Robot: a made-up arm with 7 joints. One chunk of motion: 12 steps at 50 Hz.
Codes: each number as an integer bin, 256 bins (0 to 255) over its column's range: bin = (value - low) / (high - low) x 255, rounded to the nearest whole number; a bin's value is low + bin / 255 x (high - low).
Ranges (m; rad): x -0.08..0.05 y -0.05..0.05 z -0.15..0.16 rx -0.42..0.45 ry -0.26..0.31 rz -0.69..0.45
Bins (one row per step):
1: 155 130 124 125 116 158
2: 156 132 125 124 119 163
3: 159 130 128 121 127 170
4: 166 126 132 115 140 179
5: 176 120 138 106 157 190
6: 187 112 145 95 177 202
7: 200 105 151 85 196 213
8: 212 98 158 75 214 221
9: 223 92 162 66 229 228
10: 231 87 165 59 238 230
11: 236 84 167 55 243 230
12: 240 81 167 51 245 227
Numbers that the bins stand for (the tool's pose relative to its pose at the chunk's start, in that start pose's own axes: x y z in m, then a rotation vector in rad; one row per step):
1: -0.0010 0.0010 0.0007 0.0065 -0.0007 0.0164
2: -0.0005 0.0018 0.0020 0.0031 0.0060 0.0387
3: 0.0011 0.0010 0.0056 -0.0072 0.0239 0.0700
4: 0.0046 -0.0006 0.0105 -0.0276 0.0529 0.1102
5: 0.0097 -0.0029 0.0178 -0.0584 0.0909 0.1594
6: 0.0153 -0.0061 0.0263 -0.0959 0.1356 0.2131
7: 0.0220 -0.0088 0.0336 -0.1300 0.1781 0.2622
8: 0.0281 -0.0116 0.0421 -0.1641 0.2184 0.2980
9: 0.0337 -0.0139 0.0469 -0.1948 0.2519 0.3293
10: 0.0378 -0.0159 0.0506 -0.2187 0.2720 0.3382
11: 0.0403 -0.0171 0.0530 -0.2324 0.2832 0.3382
12: 0.0424 -0.0182 0.0530 -0.2460 0.2876 0.3248

